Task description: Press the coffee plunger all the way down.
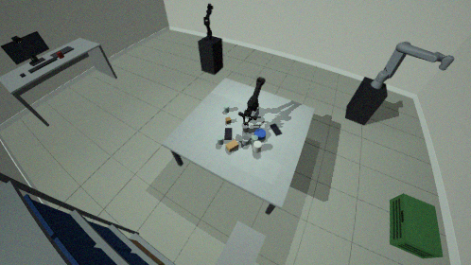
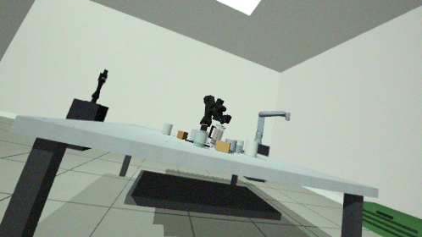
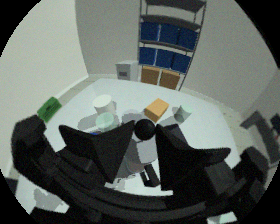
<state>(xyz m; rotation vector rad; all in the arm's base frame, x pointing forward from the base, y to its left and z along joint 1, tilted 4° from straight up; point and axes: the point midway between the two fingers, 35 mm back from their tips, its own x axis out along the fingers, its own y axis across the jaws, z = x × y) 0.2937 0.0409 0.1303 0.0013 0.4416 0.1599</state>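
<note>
My gripper tip is 40 mm past the coffee press, 10 mm to the left of it and 80 mm above it. Also, from my gripper tip: orange box (200 mm ahead, 30 mm to the right, 150 mm below); blue object (70 mm behind, 150 mm to the left, 150 mm below); white cup (100 mm ahead, 190 mm to the left, 130 mm below).
</note>
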